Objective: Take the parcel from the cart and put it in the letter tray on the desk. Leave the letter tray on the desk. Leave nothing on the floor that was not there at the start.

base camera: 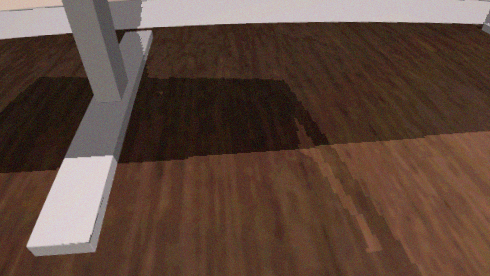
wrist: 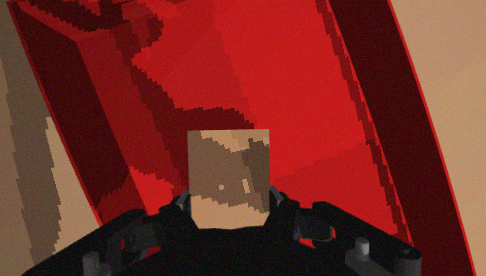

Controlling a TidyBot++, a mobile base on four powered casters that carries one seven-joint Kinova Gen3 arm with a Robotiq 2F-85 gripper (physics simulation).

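Frame: origin at the arm's base, x right, y ahead, z up, level; centimetres.
Seen in the pictures: gripper, between the fingertips: [wrist: 230, 199].
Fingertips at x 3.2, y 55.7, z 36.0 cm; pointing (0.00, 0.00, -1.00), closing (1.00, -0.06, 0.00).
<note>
A point is followed by its place in that frame.
The parcel [wrist: 229, 175] @[x 3.3, y 58.1, z 37.6 cm], a tan box with shadows across its face, is held between the fingertips in the wrist view. My gripper [wrist: 230, 199] @[x 3.2, y 55.7, z 36.0 cm] is shut on it. The red letter tray [wrist: 305, 100] @[x 11.4, y 63.8, z 32.6 cm] lies on the desk [wrist: 450, 60] @[x 28.9, y 67.3, z 32.3 cm] behind and beneath the parcel, and the parcel is seen against the tray's floor. The tray is tilted in the view, with its dark side walls to the left and right. How high the parcel is above the tray floor is hard to tell. The cart does not show in these views.
In the base camera view a pale leg post [base camera: 97, 55] @[x -27.3, y 57.1, z -27.2 cm] stands on a long white foot bar [base camera: 75, 200] at the left, on the brown wood floor [base camera: 225, 215] @[x -2.7, y 33.8, z -39.7 cm]. A dark shadow lies across the floor, and a pale wall strip [base camera: 300, 11] @[x 15.5, y 112.1, z -36.0 cm] runs along the back.
</note>
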